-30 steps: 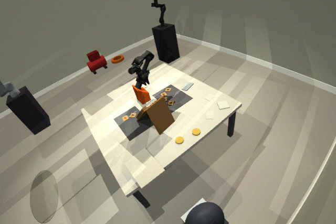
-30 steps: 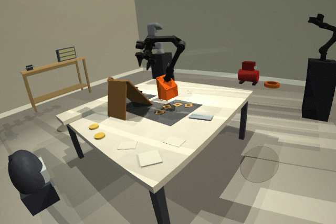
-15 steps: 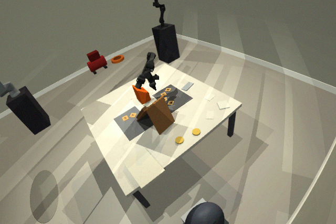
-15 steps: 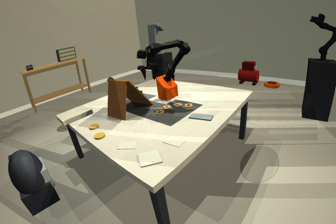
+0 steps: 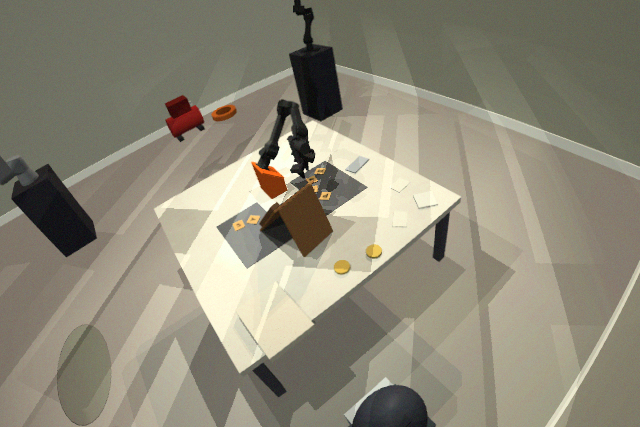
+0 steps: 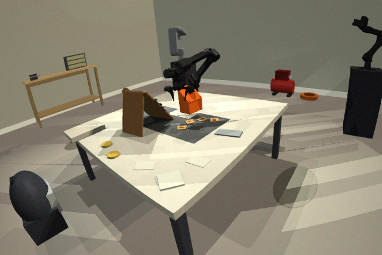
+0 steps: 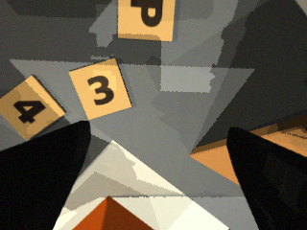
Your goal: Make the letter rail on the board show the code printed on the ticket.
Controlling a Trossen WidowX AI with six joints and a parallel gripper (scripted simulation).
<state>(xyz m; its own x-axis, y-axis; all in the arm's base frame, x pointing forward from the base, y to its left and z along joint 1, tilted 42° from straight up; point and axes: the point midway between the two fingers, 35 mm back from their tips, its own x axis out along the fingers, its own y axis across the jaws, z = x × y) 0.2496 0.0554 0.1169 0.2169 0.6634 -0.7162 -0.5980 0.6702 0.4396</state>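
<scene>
The letter tile is 150 mm below my gripper tip, 110 mm behind it and 90 mm to the left of it. From my gripper tip the other things lie so: grey plate (360 mm to the left, 150 mm below); then dark mat (160 mm below, 130 mm to the right, 50 mm behind); then white ticket (190 mm to the right, 60 mm below, 50 mm ahead).
</scene>
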